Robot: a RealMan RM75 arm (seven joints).
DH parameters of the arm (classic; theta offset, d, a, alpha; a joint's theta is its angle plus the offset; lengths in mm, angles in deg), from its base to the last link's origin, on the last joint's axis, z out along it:
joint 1: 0 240.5 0 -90
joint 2: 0 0 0 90
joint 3: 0 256 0 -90
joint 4: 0 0 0 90
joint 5: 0 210 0 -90
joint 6: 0 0 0 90
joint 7: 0 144 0 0
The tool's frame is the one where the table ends.
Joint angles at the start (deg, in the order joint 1, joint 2, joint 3, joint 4, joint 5, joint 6, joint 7):
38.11 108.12 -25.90 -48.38 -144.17 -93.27 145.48
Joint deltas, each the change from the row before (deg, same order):
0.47 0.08 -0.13 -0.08 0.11 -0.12 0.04
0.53 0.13 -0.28 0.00 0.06 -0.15 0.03
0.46 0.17 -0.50 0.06 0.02 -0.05 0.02
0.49 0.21 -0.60 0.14 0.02 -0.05 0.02
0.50 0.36 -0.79 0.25 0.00 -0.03 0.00
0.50 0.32 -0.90 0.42 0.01 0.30 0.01
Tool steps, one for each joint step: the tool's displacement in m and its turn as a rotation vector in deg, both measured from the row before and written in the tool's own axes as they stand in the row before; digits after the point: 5 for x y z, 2 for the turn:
-0.00229 0.00360 0.00127 -0.32 0.08 -0.50
-0.00198 0.00412 0.00218 -0.35 0.32 -0.58
-0.00130 0.00374 0.00286 -0.22 0.49 -0.61
-0.00105 0.00406 0.00355 -0.26 0.64 -0.63
-0.00012 0.00455 0.00518 -0.34 0.93 -0.67
-0.00049 0.00397 0.00555 -0.17 0.82 -0.64

